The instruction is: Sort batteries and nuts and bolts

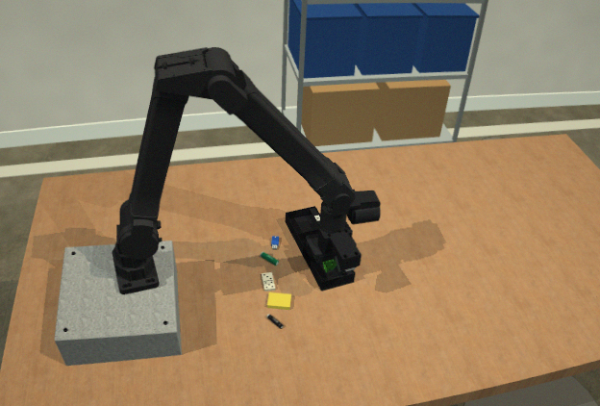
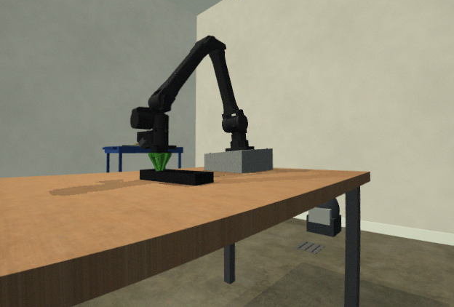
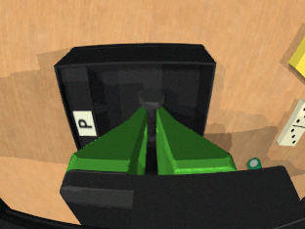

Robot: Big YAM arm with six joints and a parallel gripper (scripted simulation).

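The black battery is 17 cm behind my hand, 9 cm to the right of it and 2 cm below it. The rest, counted from my hand: yellow block 14 cm behind, 4 cm to the right, 2 cm below; then dark bolt 1 cm to the right; then black tray 1 cm ahead, 8 cm to the left, 1 cm below.
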